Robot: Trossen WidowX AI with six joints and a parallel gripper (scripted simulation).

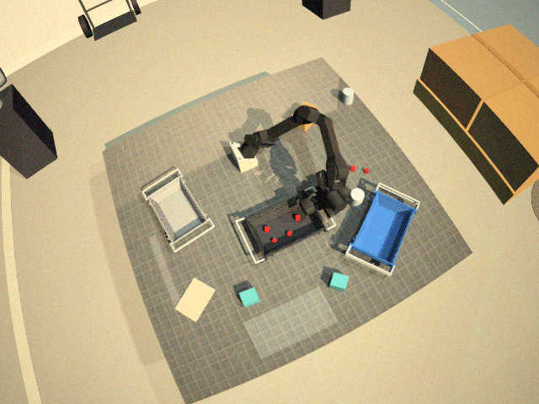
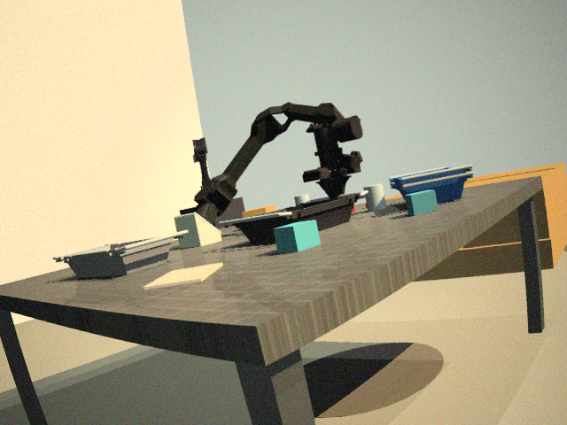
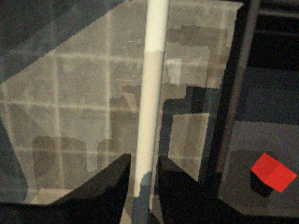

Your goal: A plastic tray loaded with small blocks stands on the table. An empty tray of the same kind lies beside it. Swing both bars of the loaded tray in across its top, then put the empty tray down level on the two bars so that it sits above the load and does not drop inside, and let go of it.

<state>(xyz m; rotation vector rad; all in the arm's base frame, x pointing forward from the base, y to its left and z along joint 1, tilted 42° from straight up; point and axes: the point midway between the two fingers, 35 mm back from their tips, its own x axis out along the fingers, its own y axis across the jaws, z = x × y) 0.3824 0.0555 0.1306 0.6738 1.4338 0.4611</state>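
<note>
Now: gripper tip 500 mm to the left of the grey tray and 320 mm past it. Round my gripper tip: cream flat plate 610 mm to the right, 50 mm ahead, 40 mm below.
</note>
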